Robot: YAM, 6 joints.
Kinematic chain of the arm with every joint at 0, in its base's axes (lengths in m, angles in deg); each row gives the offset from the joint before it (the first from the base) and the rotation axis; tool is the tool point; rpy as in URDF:
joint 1: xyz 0 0 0.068 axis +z
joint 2: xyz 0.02 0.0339 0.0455 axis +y
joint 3: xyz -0.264 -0.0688 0 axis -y
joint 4: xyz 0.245 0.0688 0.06 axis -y
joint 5: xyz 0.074 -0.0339 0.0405 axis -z
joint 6: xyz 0.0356 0 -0.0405 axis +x
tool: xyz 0 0 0 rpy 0 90 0
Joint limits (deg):
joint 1: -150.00..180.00
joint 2: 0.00..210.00
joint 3: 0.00..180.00
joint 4: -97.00..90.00
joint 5: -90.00..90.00
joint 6: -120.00..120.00
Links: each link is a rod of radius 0.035 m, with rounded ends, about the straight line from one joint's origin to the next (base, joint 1, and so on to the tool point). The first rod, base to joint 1, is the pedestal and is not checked.
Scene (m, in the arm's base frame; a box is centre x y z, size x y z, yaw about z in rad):
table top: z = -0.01
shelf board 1: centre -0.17 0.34 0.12 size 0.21 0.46 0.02 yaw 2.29
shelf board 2: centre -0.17 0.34 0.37 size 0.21 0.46 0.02 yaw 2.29
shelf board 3: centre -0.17 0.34 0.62 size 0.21 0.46 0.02 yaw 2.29
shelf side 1: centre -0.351 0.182 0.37 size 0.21 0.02 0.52 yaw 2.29
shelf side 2: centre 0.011 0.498 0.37 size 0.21 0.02 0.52 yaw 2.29
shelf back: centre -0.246 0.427 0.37 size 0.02 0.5 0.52 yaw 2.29
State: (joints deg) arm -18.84 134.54 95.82 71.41 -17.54 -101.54
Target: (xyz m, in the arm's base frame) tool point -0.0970 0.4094 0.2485
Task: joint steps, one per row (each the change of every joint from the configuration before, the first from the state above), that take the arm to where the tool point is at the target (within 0.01 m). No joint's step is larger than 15 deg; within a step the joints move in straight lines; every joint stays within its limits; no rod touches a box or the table.
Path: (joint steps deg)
1: 12.97 -7.86 -10.74 2.66 -1.81 0.00
2: 12.97 -7.87 -10.75 2.65 -1.81 0.00
3: 12.97 -7.86 -10.74 2.66 -1.81 0.00
4: 12.97 -7.87 -10.74 2.65 -1.82 0.00
5: 12.96 -7.86 -10.75 2.66 -1.81 0.00
6: 12.97 -7.86 -10.74 2.65 -1.81 0.00
7: 12.97 -7.87 -10.74 2.66 -1.81 0.00
8: 9.66 11.70 14.04 -3.16 0.10 0.00
9: 9.65 11.69 14.05 -3.15 0.10 0.00
10: 9.66 11.69 14.05 -3.16 0.10 0.00

